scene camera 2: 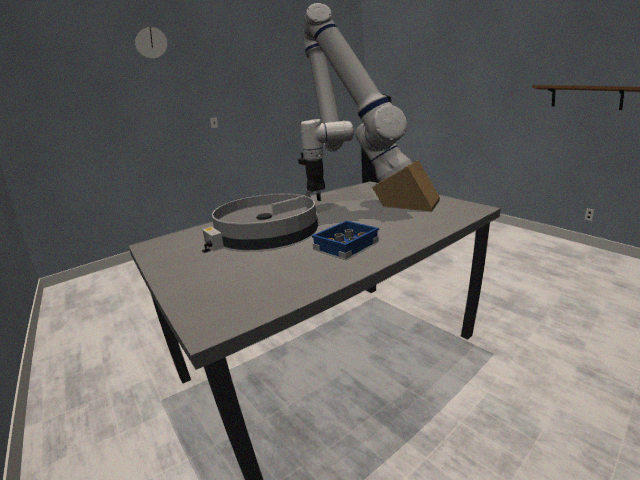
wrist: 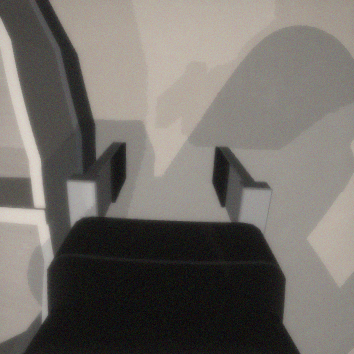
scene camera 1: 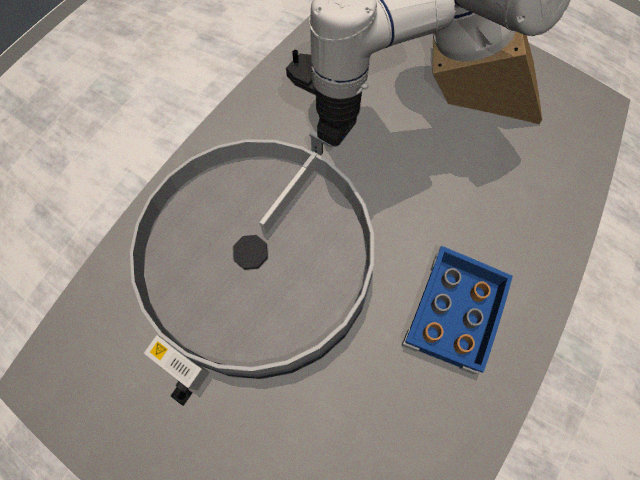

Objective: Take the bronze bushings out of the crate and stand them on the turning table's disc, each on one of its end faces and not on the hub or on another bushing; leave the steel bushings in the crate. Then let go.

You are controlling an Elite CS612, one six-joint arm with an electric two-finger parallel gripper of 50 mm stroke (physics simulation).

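Places are measured from the arm's base along level axes (x left, y back, z up), in centimetres.
Where they show: gripper, between the fingertips: (wrist: 169, 162) (scene camera 1: 325, 141); arm's base, origin of its link: (scene camera 2: 395, 172) (scene camera 1: 475, 32).
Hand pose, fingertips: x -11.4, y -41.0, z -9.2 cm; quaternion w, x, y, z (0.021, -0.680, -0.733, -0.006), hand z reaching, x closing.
Note:
Each offset is from my fingertips to the top centre of the thing. "spot": to the spot under its first point.
Three bronze bushings @[dx +40.9, dy -6.4, dz -2.4 cm] (scene camera 1: 480, 299) @[dx +37.5, dy -18.1, dz -2.4 cm] (scene camera 1: 433, 341) @[dx +43.5, dy -16.5, dz -2.4 cm] (scene camera 1: 464, 352) stand upright in the blue crate @[dx +39.3, dy -12.2, dz -0.5 cm] (scene camera 1: 444, 357) (scene camera 2: 325, 244). Three steel bushings @[dx +34.9, dy -7.6, dz -2.4 cm] (scene camera 1: 451, 285) @[dx +35.9, dy -12.8, dz -2.4 cm] (scene camera 1: 440, 311) @[dx +42.4, dy -11.5, dz -2.4 cm] (scene camera 1: 473, 325) stand among them. The turning table's grey disc @[dx +3.8, dy -26.6, dz +0.6 cm] (scene camera 1: 206, 299) bears no bushing; its dark hub @[dx +3.8, dy -26.6, dz +0.6 cm] (scene camera 1: 250, 252) (scene camera 2: 264, 216) is at the middle. My gripper (scene camera 1: 324, 147) (scene camera 2: 313, 196) (wrist: 169, 162) is open, with nothing between its fingers. It hangs above the table just outside the ring wall, near the outer end of the pale bar and away from the crate. One finger is mostly hidden in the scene camera 1 view.
A raised ring wall (scene camera 1: 371, 242) (scene camera 2: 268, 230) surrounds the disc. A pale bar @[spot: dx +3.2, dy -15.5, dz +4.2 cm] (scene camera 1: 286, 194) (scene camera 2: 289, 206) reaches inward from it towards the hub. A white box with a warning label @[spot: dx +6.0, dy -49.8, dz +0.3 cm] (scene camera 1: 173, 361) adjoins the wall. The arm stands on a brown wedge base (scene camera 1: 485, 90) (scene camera 2: 405, 191).

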